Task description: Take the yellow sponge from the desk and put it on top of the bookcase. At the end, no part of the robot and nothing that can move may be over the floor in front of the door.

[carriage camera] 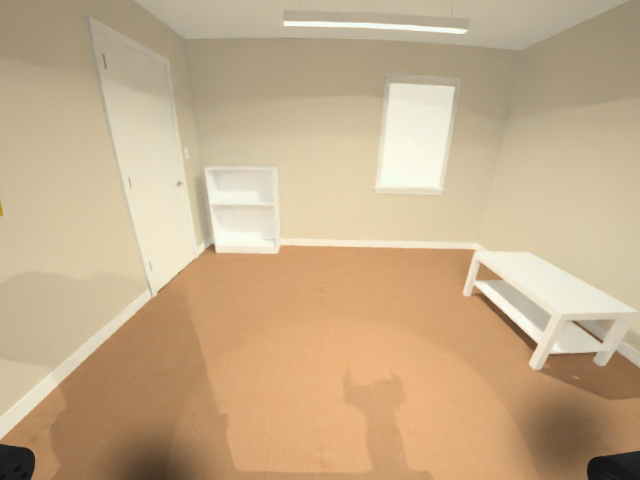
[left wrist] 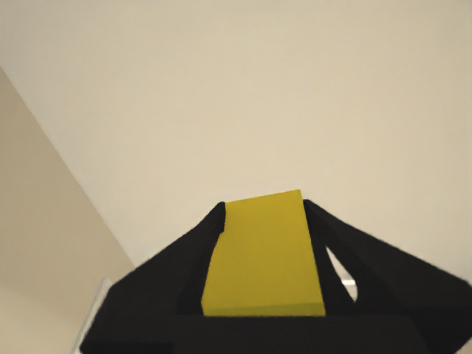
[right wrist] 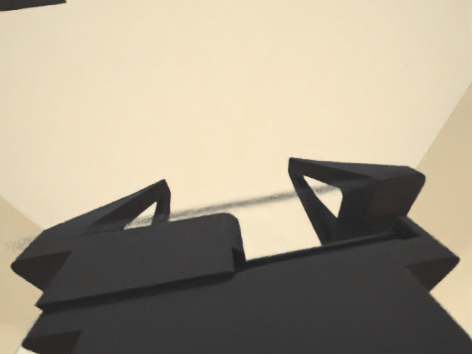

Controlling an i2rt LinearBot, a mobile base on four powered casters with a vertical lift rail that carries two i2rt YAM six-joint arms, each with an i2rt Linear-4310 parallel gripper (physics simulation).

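Frame: origin at the left arm's base, x ahead, y left, z up, level; centimetres.
Where they show: left gripper, fingertip midpoint: (left wrist: 263,209); right gripper, fingertip midpoint: (right wrist: 228,175).
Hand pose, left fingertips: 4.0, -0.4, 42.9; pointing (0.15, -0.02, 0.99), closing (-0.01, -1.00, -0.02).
After its pixels a point has its place, as x, y, z.
The yellow sponge (left wrist: 264,255) {3.2, -0.1, 39.6} is held between the fingers of my left gripper (left wrist: 263,209) {4.0, -0.4, 42.9}, which is shut on it and points up toward the ceiling. A yellow sliver shows at the left edge of the carriage view. My right gripper (right wrist: 228,175) {2.8, -68.0, 43.9} is open with its fingers wide apart and nothing between them. The white bookcase (carriage camera: 276,211) {279.0, 17.7, -33.1} stands against the far wall, left of centre in the carriage view, beside the corner. The white door (carriage camera: 147,155) {206.5, 116.7, 34.9} is shut in the left wall, close to the bookcase. The desk does not show in these views.
A low white table (carriage camera: 558,284) {130.1, -206.3, -42.3} with a lower shelf stands along the right wall. A window (carriage camera: 419,136) {301.8, -153.8, 58.1} is in the far wall and a long lamp (carriage camera: 374,24) {182.3, -68.4, 120.7} hangs from the ceiling. Dark arm parts show at both bottom corners of the carriage view. Shadows lie on the brown floor.
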